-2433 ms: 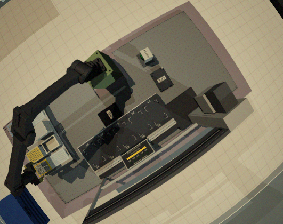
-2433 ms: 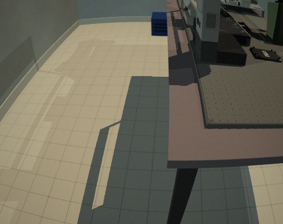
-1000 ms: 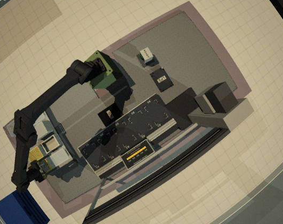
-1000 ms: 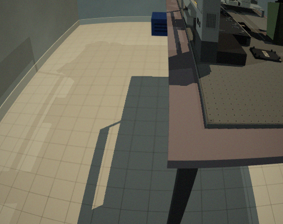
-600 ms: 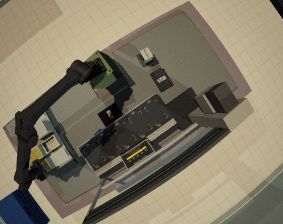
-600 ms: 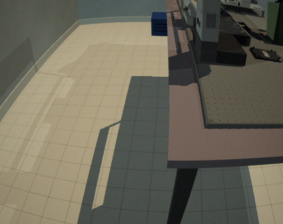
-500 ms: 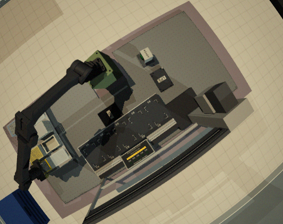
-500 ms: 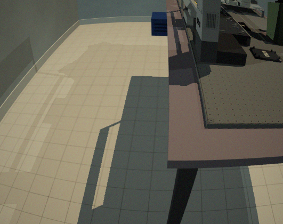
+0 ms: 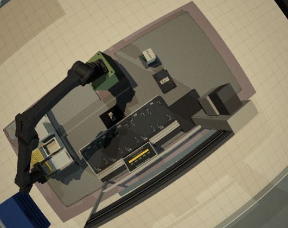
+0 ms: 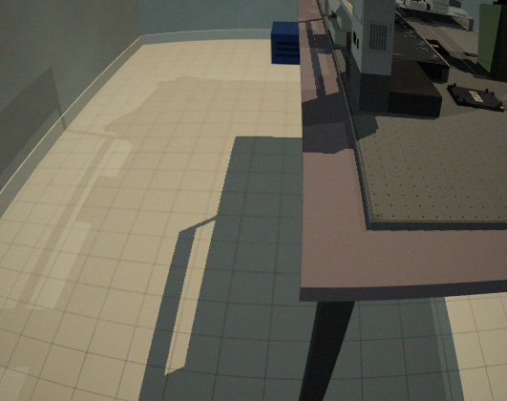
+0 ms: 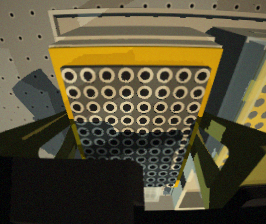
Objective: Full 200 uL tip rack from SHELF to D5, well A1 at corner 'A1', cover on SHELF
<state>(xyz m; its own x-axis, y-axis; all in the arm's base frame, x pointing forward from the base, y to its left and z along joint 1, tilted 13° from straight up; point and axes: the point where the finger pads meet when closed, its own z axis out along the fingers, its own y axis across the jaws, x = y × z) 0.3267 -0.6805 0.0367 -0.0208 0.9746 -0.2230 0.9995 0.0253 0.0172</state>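
The yellow tip rack is 1 cm behind my hand, 1 cm to the left of it and 1 cm above it. The rest, counted from my hand: shelf: 16 cm behind, 6 cm to the left, 4 cm below; then pale sealed block: 22 cm behind, 13 cm to the left, 3 cm above; then tan reservoir: 11 cm behind, 13 cm to the left, 3 cm below.
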